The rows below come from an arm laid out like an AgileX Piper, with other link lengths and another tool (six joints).
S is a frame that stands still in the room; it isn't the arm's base.
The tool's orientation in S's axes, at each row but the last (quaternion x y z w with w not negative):
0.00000, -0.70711, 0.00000, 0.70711
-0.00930, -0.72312, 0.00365, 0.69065
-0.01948, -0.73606, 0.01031, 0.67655
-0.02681, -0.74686, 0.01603, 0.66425
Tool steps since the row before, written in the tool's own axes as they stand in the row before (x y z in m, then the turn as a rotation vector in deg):
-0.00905, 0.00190, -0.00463, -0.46, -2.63, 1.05
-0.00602, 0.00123, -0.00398, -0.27, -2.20, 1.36
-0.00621, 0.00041, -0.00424, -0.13, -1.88, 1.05
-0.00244, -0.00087, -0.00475, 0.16, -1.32, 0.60
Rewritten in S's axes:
0.00463, 0.00190, -0.00905, -1.05, -2.63, -0.46
0.00426, 0.00109, -0.00585, -1.36, -2.19, -0.29
0.00475, 0.00010, -0.00584, -1.06, -1.87, -0.14
0.00498, -0.00107, -0.00181, -0.64, -1.30, 0.17

